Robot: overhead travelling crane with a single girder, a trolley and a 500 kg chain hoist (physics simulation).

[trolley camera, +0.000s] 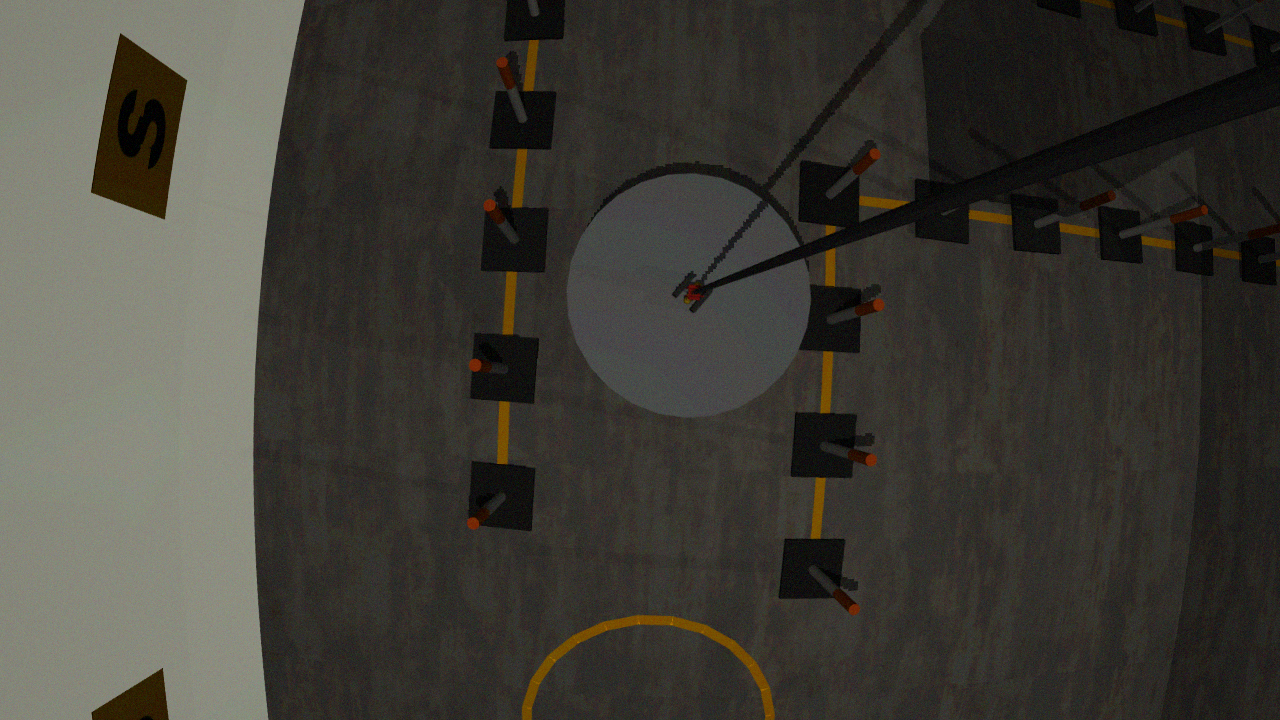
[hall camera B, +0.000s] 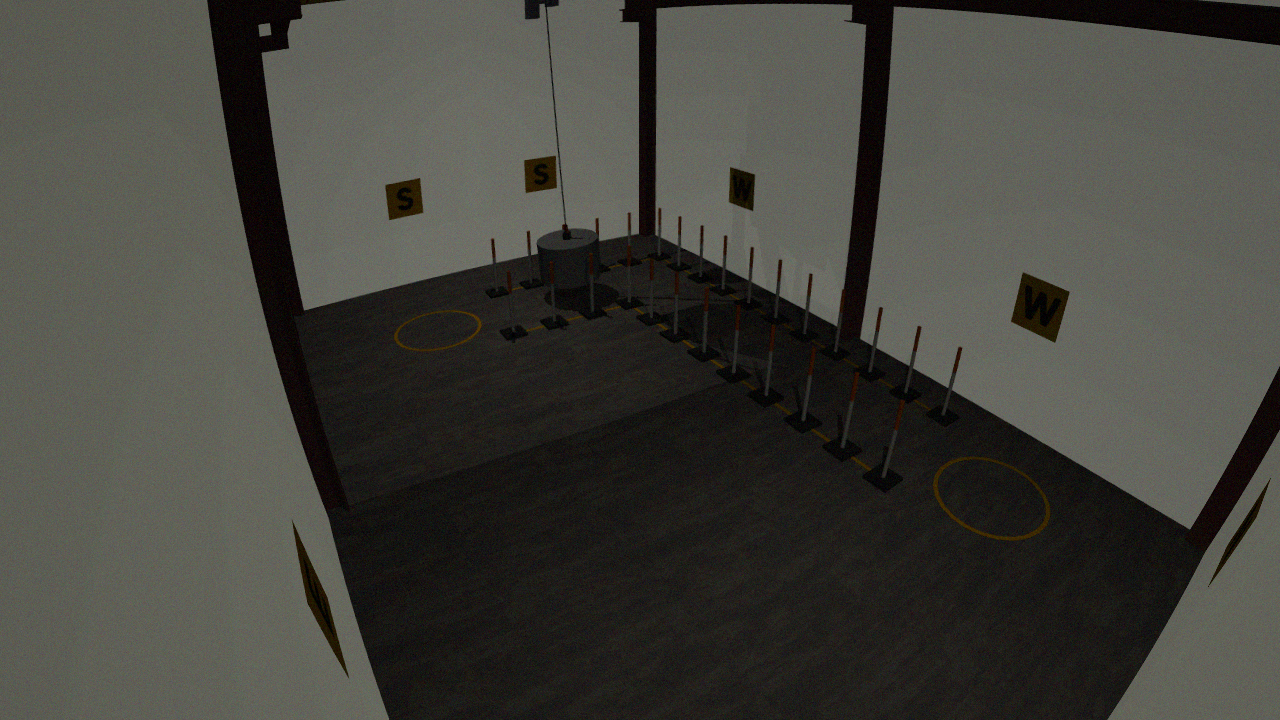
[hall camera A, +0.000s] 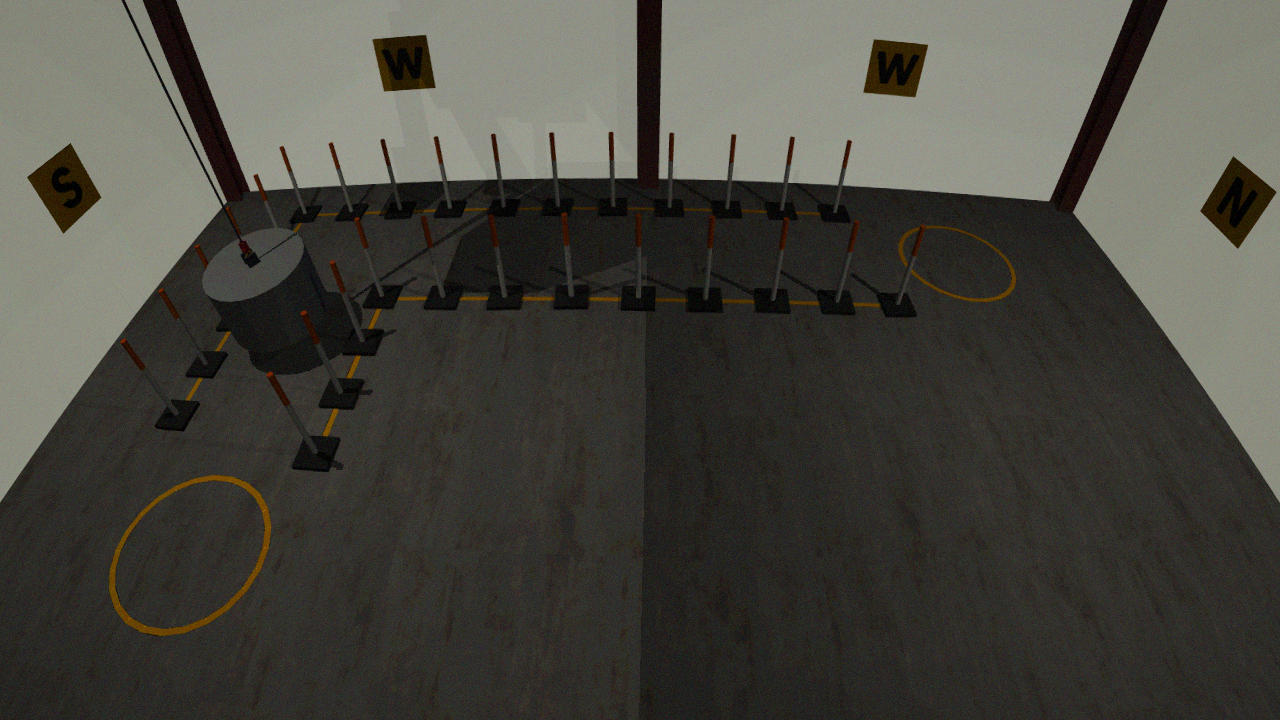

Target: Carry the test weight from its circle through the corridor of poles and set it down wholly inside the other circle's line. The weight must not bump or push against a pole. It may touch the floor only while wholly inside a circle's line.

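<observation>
The grey cylindrical test weight [hall camera A: 273, 291] [hall camera B: 569, 261] [trolley camera: 662, 358] hangs upright above the floor, between the two pole rows of the corridor's short leg. My hook [hall camera A: 249, 256] [hall camera B: 565, 233] [trolley camera: 693, 293] is shut on the weight's top fitting. In the trolley view the weight's disc overlaps the edge of one right-row pole base [trolley camera: 836, 331]; floor shows between the disc and the left row. Contact with a pole is not visible. The near circle [hall camera A: 114, 557] [hall camera B: 395, 333] [trolley camera: 659, 619] and the far circle [hall camera A: 1014, 268] [hall camera B: 1047, 510] hold no weight.
Red-and-white poles on black bases line the corridor. The outer corner pole [hall camera A: 292, 183] stands near the south-west wall corner. The inner corner pole [hall camera A: 369, 259] [trolley camera: 853, 174] stands where the long leg turns off along the west wall. The south wall [trolley camera: 179, 358] is beyond the left row.
</observation>
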